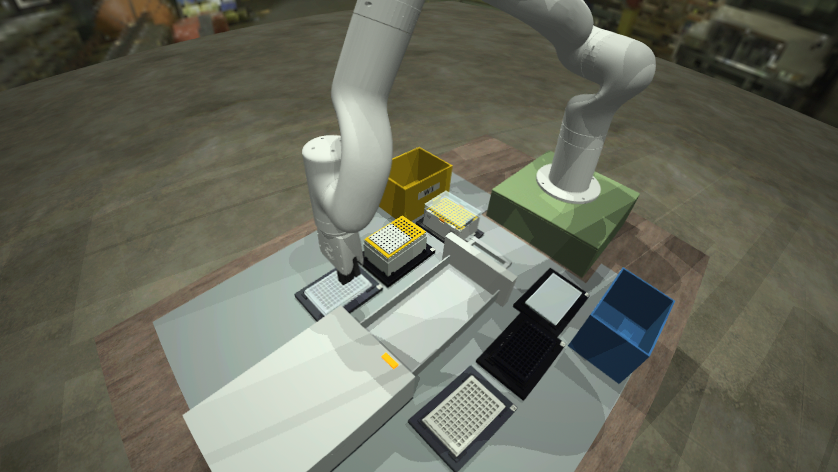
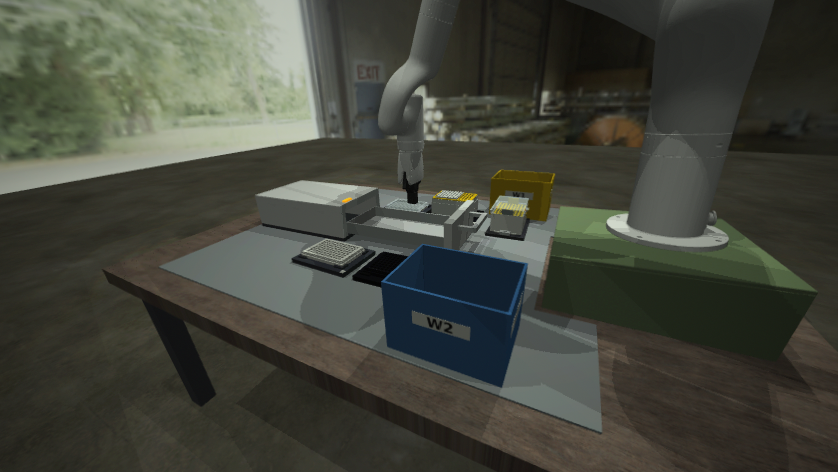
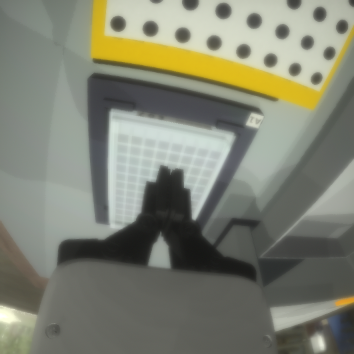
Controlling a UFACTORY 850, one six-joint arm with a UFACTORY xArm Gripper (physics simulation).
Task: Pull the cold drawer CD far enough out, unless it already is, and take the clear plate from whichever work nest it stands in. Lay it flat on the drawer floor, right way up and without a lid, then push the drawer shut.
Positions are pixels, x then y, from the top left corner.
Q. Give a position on a cold drawer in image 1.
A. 324, 393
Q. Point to a cold drawer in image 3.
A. At 294, 249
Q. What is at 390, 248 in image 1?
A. A yellow-topped tip rack.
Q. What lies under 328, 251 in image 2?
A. A white plate.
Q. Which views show the white plate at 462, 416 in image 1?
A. Image 1 and image 2 only.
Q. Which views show the gripper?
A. Image 1, image 2 and image 3: all of them.
